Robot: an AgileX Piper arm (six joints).
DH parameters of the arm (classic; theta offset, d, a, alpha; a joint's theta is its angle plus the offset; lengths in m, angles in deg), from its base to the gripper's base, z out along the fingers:
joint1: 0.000 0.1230 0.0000 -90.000
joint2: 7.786 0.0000 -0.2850 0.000
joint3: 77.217 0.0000 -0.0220 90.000
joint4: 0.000 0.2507 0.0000 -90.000
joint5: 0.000 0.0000 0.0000 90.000
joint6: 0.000 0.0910 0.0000 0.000
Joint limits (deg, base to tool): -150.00..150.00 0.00..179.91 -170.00..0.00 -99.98..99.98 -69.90..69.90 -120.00..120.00
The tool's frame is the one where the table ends.
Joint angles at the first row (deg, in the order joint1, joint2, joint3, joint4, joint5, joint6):
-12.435 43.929 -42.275 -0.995 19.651 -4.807
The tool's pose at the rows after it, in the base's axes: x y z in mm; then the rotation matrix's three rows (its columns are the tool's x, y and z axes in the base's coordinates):
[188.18, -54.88, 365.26], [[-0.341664, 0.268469, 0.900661], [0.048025, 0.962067, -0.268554], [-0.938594, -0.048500, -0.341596]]
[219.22, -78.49, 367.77], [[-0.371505, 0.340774, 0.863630], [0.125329, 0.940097, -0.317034], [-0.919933, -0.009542, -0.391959]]
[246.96, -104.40, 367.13], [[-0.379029, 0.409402, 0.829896], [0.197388, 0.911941, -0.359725], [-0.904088, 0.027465, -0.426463]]
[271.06, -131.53, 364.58], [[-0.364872, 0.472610, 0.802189], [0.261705, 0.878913, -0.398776], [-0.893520, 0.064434, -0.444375]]
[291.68, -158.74, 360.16], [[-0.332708, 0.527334, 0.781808], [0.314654, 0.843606, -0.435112], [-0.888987, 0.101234, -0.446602]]
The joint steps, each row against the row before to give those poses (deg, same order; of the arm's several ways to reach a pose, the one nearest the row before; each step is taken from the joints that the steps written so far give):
-3.557 8.883 -6.238 -0.632 1.030 3.580
-3.450 8.405 -5.964 -0.182 0.663 2.599
-3.244 7.651 -5.662 -0.037 0.179 2.405
-2.995 6.921 -5.367 -0.022 -0.414 2.424
-2.699 6.244 -4.876 -0.020 -1.225 2.392

